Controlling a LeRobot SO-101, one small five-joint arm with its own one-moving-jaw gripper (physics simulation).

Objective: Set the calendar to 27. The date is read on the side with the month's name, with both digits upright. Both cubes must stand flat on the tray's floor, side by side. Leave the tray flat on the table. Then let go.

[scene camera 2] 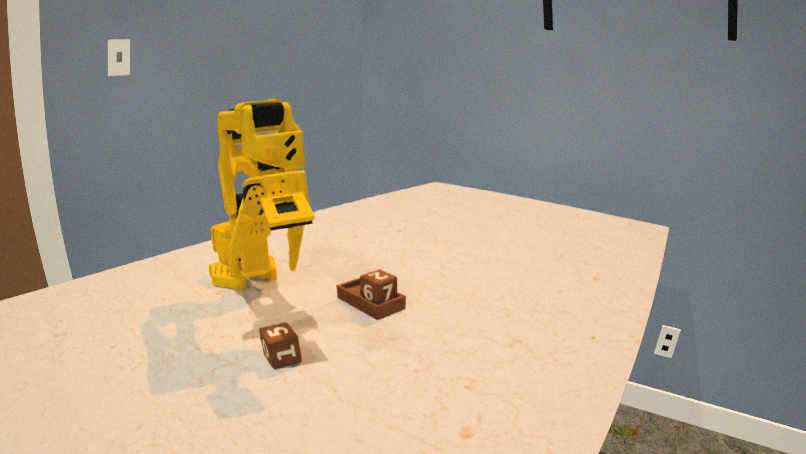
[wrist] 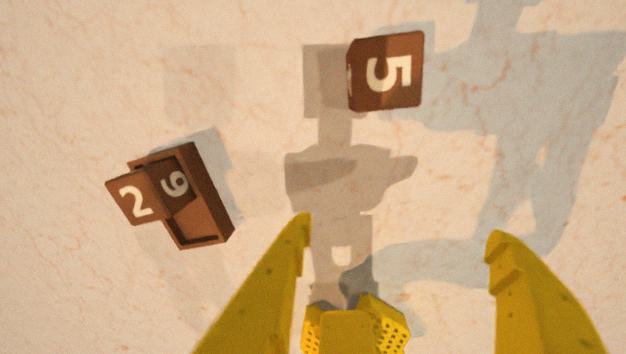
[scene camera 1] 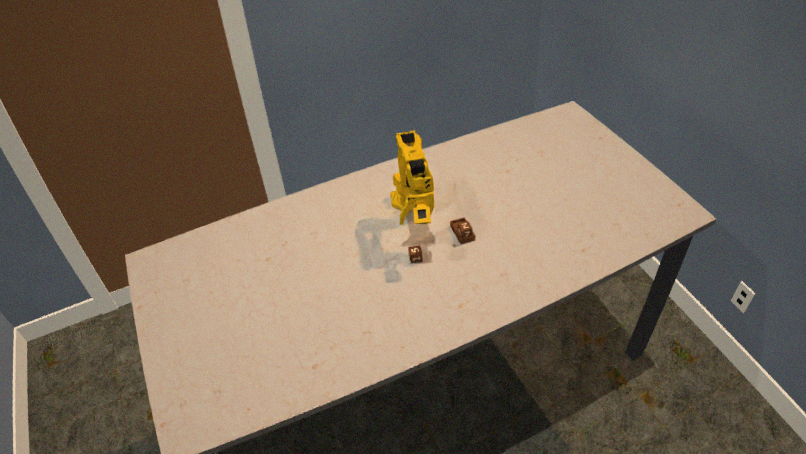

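The loose brown cube rests flat on the table with a 5 on top; a 1 lying on its side shows on one side in scene camera 2. The other cube stands in one end of the brown tray, with 2 on top and 6 and 7 on two sides; the tray's other end is empty. The tray sits on the table. No month's name can be read. My gripper is open and empty, above the table, nearer the arm's base than the loose cube.
The arm's yellow base stands on the table behind the gripper. In scene camera 2 the tray is to the right of the loose cube and farther back. Shadows of the arm fall around the loose cube.
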